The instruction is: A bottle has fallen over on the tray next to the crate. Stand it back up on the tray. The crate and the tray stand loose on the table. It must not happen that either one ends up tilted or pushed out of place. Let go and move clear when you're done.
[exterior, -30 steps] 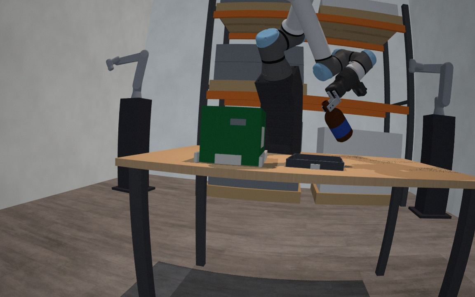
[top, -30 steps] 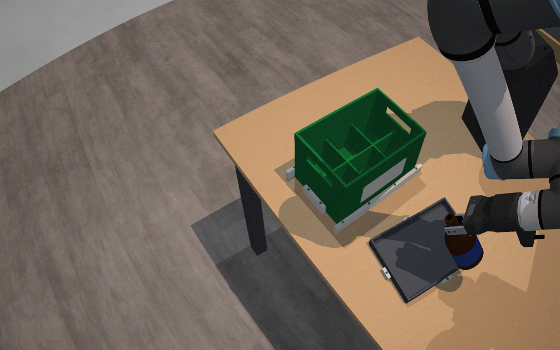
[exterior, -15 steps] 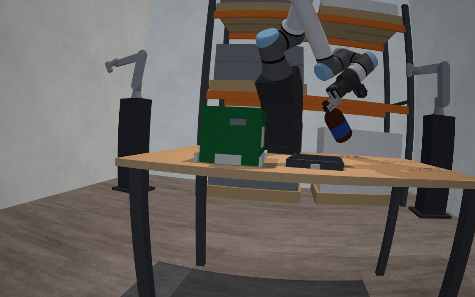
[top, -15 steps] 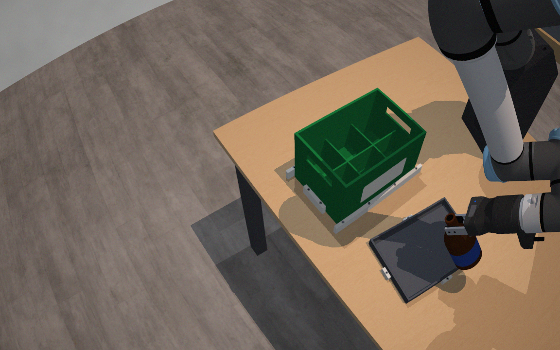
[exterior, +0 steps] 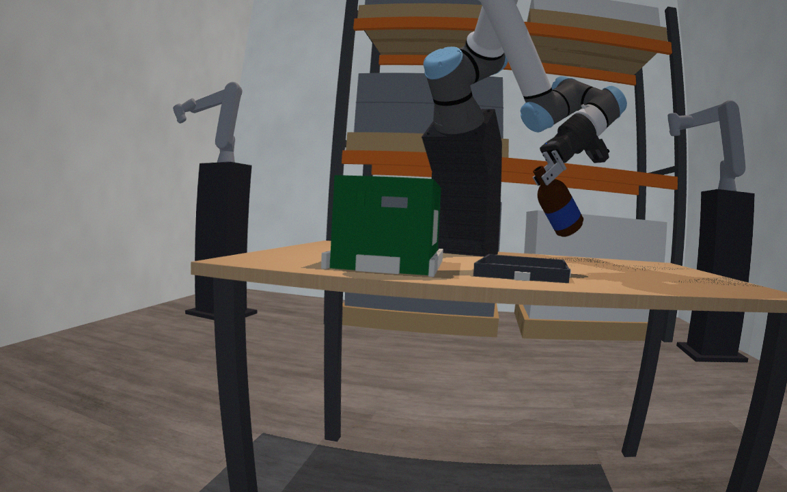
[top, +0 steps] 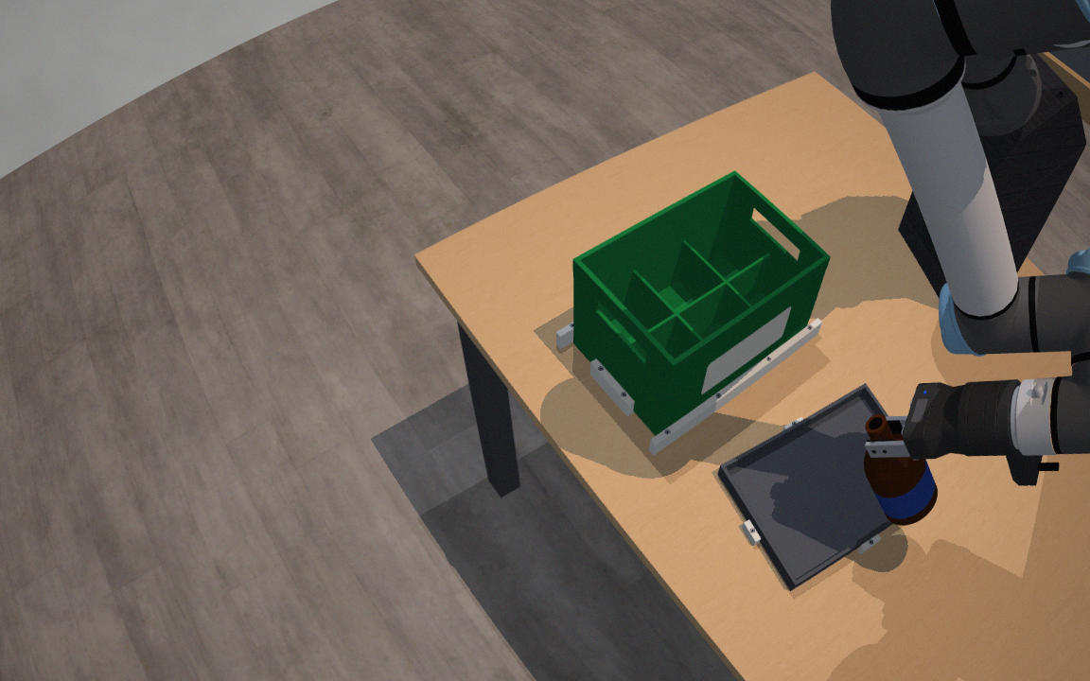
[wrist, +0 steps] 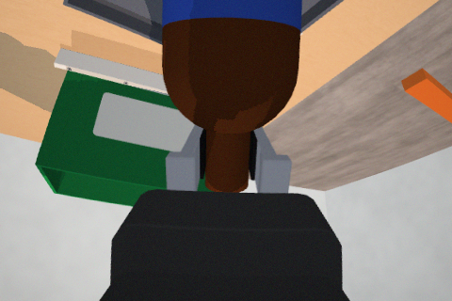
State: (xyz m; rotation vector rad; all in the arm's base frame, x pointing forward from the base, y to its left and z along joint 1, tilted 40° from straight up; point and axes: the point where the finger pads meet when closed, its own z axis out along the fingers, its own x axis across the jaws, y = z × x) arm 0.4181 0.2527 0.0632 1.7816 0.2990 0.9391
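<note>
Now: the brown bottle 40 mm below my hand, 30 mm to the left of it and 20 mm behind it. The rest, counted from my hand: green crate: 320 mm to the right, 120 mm below, 20 mm ahead; then dark grey tray: 190 mm below, 30 mm to the right, 20 mm behind.
</note>
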